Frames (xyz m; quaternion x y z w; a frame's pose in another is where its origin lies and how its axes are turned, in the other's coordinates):
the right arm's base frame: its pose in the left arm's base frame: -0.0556 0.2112 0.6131 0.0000 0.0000 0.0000 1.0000
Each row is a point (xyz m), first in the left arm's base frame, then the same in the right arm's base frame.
Working: the left arm's base frame: its pose in the right arm's base frame: 0.0556 -0.2112 -0.6131 0.0000 0.0000 0.0000 1.0000

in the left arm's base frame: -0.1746 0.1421 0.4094
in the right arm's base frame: -0.1190 -0.0691 -0.2037
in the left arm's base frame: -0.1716 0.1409 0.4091
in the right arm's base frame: -0.1160 -0.0703 -0.2040
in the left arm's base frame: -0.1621 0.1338 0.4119
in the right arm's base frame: -0.1065 -0.0774 -0.2012
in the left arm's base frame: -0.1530 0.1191 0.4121
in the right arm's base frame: -0.0974 -0.0921 -0.2010
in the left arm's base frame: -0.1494 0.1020 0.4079
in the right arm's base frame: -0.0938 -0.1092 -0.2052
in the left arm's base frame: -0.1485 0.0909 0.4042
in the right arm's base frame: -0.0929 -0.1203 -0.2089
